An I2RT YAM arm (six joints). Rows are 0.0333 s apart.
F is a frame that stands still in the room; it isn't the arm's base.
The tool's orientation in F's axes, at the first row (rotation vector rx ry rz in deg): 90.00, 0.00, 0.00
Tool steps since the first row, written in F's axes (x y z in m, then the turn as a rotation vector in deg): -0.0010, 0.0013, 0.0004, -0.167, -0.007, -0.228; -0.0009, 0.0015, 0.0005, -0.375, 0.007, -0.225; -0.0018, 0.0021, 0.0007, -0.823, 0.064, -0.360; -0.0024, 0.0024, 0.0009, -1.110, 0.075, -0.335; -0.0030, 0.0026, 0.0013, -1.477, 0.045, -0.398; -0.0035, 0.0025, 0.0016, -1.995, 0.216, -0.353; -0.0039, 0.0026, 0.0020, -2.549, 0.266, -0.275; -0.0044, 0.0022, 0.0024, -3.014, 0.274, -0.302; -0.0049, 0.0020, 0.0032, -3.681, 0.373, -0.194
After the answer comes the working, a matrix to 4 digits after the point.
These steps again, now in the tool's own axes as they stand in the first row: -0.0010, 0.0004, -0.0013, -0.167, -0.228, 0.007; -0.0009, 0.0005, -0.0015, -0.375, -0.225, -0.007; -0.0018, 0.0007, -0.0021, -0.823, -0.360, -0.064; -0.0024, 0.0009, -0.0024, -1.110, -0.335, -0.075; -0.0030, 0.0013, -0.0026, -1.477, -0.398, -0.045; -0.0035, 0.0016, -0.0025, -1.995, -0.353, -0.216; -0.0039, 0.0020, -0.0026, -2.549, -0.275, -0.266; -0.0044, 0.0024, -0.0022, -3.014, -0.302, -0.274; -0.0049, 0.0032, -0.0020, -3.681, -0.194, -0.373
The tool's axes in the first row as the columns of a matrix, in F's axes (rounded; the answer above uses it unrounded):
1.0000, 0.0000, 0.0000
0.0000, 0.0000, -1.0000
0.0000, 1.0000, 0.0000

